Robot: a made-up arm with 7 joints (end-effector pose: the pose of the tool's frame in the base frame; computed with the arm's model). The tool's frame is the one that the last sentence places.
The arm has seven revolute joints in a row. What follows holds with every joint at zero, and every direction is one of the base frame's. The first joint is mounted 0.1 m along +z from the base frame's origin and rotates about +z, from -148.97 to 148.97 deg. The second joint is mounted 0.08 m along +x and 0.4 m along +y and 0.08 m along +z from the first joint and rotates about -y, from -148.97 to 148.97 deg. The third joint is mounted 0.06 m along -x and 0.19 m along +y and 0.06 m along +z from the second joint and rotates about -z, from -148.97 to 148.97 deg. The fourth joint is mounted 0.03 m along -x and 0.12 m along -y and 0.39 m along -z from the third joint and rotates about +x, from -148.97 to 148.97 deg. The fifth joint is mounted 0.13 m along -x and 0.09 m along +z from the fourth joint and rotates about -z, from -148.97 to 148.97 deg. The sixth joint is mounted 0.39 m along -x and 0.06 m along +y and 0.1 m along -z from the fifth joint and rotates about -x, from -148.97 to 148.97 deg. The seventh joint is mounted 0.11 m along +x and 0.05 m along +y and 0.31 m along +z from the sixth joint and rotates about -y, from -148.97 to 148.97 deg. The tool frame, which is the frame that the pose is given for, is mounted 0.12 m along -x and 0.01 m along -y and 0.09 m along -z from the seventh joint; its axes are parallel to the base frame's.
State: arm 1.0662 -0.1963 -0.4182 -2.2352 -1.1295 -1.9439 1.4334
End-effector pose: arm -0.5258 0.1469 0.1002 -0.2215 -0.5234 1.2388
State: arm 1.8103 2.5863 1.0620 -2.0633 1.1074 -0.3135 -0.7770
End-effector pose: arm -1.0357 0.4927 0.7405 1.3446 0.4561 -0.7646
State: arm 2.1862 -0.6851 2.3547 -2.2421 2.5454 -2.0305 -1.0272
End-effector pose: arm -0.3885 -1.0769 -0.0129 -1.3988 -1.3166 1.0776
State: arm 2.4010 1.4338 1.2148 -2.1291 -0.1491 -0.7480 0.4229
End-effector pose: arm -1.0150 -0.5350 -0.0527 0.3453 -0.6144 0.9577
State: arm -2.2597 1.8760 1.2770 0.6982 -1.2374 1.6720 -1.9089
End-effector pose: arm 0.5351 -1.3243 -0.0869 -0.0373 1.3680 2.4633
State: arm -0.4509 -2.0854 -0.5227 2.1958 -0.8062 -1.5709 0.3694
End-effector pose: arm -0.0479 0.5561 0.8071 -1.2326 0.8034 1.5562
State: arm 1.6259 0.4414 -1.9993 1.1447 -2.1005 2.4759 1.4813
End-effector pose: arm -0.4724 0.3842 -0.3573 -2.5940 0.2156 0.9004
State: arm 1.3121 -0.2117 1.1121 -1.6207 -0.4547 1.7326 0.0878
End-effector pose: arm -1.1560 -0.2239 -0.0895 2.5592 0.2222 -0.8023
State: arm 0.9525 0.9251 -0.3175 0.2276 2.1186 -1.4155 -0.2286
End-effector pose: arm -0.6554 0.5413 -0.1144 2.2747 -0.4041 -0.4041
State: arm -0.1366 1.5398 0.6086 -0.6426 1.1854 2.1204 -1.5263
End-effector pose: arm 1.0036 0.5153 0.2211 -1.4155 -1.7808 2.1163
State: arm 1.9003 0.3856 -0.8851 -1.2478 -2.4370 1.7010 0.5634
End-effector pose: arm -0.4039 0.0864 0.2481 -0.0521 0.3958 -0.2243
